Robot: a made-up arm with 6 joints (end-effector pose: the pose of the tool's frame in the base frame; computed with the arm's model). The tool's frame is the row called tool.
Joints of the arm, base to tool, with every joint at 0 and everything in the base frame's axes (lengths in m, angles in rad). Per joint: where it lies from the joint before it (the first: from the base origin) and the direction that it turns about. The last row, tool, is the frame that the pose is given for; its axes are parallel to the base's.
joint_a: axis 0 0 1 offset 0 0 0.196
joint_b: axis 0 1 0 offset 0 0.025 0
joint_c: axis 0 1 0 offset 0 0 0.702
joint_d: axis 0 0 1 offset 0 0 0.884
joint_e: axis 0 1 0 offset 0 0 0
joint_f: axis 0 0 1 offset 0 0 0.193
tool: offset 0 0 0
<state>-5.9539 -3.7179 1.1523 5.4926 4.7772 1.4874</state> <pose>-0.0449 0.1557 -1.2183 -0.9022 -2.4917 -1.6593</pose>
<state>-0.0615 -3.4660 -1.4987 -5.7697 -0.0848 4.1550</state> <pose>1.2611 -0.0607 -0.1869 -0.9455 1.0182 -1.4596</pose>
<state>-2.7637 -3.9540 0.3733 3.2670 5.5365 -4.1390</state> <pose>-0.7542 -0.3440 -1.2704 2.3782 1.7523 0.4036</pose>
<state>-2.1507 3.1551 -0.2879 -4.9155 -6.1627 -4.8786</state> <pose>-0.1121 -0.2582 -1.5426 1.8591 -2.2606 0.2768</pose>
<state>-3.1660 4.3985 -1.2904 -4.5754 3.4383 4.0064</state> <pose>0.6525 0.0150 -0.7200 -0.3084 -0.0508 -0.8556</pose>
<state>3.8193 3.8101 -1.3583 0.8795 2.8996 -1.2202</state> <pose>0.0493 -0.0381 -0.9110 0.3683 0.8876 1.5374</pose>
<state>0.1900 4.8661 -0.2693 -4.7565 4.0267 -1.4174</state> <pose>-1.4001 -0.3958 0.2091 1.7621 -0.9236 2.0225</pose>
